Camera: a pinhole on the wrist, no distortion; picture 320 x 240 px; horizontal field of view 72.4 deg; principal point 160.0 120.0 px. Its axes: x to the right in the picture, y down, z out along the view. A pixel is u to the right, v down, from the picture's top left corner.
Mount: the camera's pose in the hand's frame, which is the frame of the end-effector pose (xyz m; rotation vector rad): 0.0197 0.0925 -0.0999 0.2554 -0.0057 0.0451
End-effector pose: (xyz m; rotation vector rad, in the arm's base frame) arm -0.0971 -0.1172 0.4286 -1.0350 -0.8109 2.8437
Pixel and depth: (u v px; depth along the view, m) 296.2 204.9 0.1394
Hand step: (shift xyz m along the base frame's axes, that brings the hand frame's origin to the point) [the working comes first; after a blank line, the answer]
In the camera's frame: 0.0868 0.0541 0.1394

-0.0927 -0.1028 -0.0836
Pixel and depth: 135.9 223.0 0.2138
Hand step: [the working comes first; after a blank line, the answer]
In the camera's frame: -0.0236 0.1007 0.2138

-0.0510 -0.1799 0.0269
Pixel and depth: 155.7 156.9 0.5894
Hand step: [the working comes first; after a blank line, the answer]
In the camera's frame: -0.0116 0.0995 0.5894

-0.2946 -0.2646 0.3001
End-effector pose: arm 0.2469 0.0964 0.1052 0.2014 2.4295 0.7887
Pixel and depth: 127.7 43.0 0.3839
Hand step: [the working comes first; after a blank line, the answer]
In the camera's frame: -0.0567 -0.1352 0.3839

0.1632 -0.0048 -0.2220
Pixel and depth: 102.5 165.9 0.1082
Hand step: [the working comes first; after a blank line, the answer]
In the camera's frame: -0.0285 0.0227 0.1082

0.0111 0.0720 0.0476
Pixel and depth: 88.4 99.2 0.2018
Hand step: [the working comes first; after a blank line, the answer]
In the camera's frame: -0.0661 -0.0192 0.2018

0.0875 0.0467 -0.0263
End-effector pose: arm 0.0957 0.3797 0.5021 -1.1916 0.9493 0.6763
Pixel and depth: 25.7 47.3 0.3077
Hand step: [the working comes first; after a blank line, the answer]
In the camera's frame: -0.1890 -0.1023 0.3077

0.0445 0.1468 0.2022
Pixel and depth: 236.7 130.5 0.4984
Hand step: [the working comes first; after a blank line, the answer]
In the camera's frame: 0.1749 0.0239 0.4984

0.1892 0.3678 -0.1369
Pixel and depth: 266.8 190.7 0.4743
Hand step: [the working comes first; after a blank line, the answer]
In the camera's frame: 0.2317 0.1534 0.4743

0.1016 0.4100 -0.2424
